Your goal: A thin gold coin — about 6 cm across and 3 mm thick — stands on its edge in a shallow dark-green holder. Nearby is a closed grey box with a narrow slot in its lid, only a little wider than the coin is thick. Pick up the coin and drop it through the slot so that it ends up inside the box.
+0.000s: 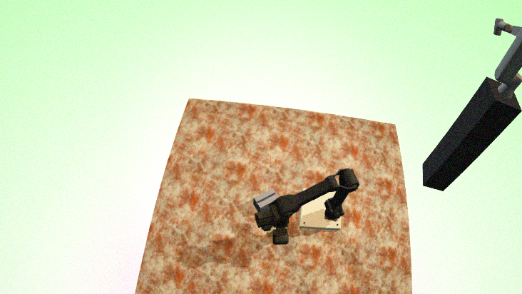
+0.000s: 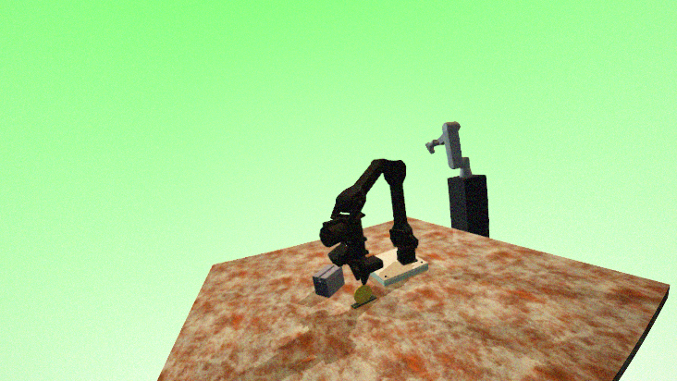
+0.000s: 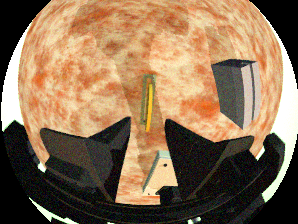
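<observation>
Now: the gold coin 4 cm below my gripper tip.
</observation>
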